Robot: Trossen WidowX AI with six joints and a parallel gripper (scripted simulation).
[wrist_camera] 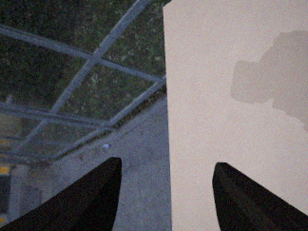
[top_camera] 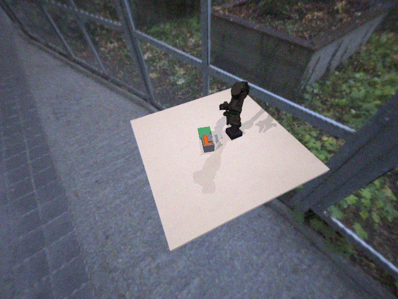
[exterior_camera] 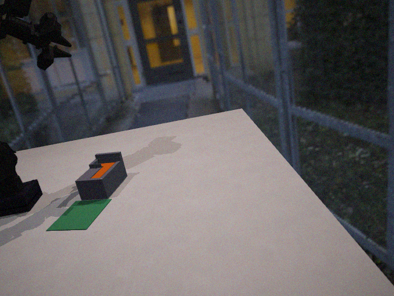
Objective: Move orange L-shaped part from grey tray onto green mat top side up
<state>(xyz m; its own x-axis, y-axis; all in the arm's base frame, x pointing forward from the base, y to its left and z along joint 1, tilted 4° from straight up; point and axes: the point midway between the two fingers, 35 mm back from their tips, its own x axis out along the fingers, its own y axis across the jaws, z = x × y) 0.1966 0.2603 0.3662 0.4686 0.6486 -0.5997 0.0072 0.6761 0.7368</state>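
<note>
My gripper tip is 80 mm short of the orange L-shaped part, 200 mm to the left of it and 370 mm above it. The rest, counted from my gripper tip: green mat: 60 mm ahead, 360 mm to the right, 430 mm below.
</note>
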